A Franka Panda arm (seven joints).
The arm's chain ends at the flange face. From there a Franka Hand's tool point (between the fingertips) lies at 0.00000 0.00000 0.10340 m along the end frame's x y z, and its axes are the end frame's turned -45 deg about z.
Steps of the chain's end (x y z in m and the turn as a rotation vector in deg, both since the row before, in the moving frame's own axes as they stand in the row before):
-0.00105 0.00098 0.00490 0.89 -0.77 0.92
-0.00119 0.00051 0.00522 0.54 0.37 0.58
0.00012 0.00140 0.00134 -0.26 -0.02 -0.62
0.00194 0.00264 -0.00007 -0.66 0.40 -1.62
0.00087 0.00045 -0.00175 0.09 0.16 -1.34
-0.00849 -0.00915 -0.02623 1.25 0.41 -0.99
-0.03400 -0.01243 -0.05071 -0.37 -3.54 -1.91
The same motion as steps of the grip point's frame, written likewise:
-0.00127 -0.00217 0.00488 1.17 0.08 0.92
-0.00004 -0.00069 0.00521 0.12 0.64 0.58
-0.00126 0.00138 0.00134 -0.17 -0.20 -0.62
-0.00081 0.00460 -0.00008 -0.75 -0.18 -1.62
0.00062 0.00102 -0.00175 -0.05 0.18 -1.34
0.00258 -0.01356 -0.02626 0.59 1.17 -0.99
-0.02031 -0.03679 -0.05091 2.24 -2.76 -1.91

